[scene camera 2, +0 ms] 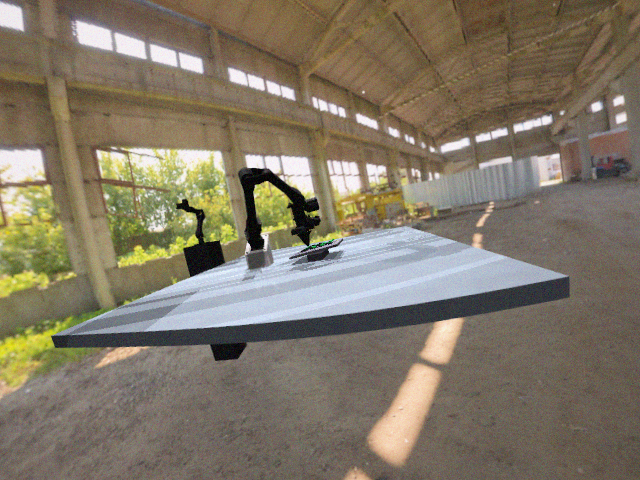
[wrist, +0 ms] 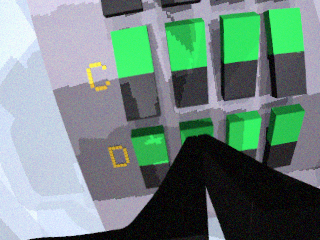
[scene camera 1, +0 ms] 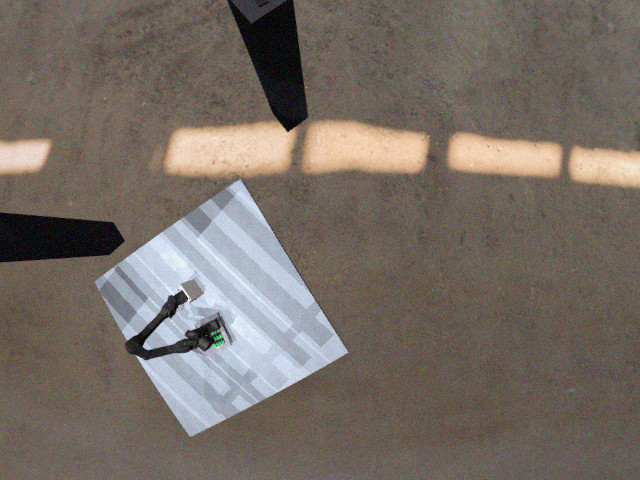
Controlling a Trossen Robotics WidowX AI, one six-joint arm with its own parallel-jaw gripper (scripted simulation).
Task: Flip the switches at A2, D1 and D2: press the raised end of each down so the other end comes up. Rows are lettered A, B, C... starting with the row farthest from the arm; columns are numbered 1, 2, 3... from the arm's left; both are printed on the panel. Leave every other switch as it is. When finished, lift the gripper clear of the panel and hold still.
Observation:
The gripper (wrist: pixel 197 145) is shut, with nothing in its grasp. Further things: a D1 switch (wrist: pixel 151 149).

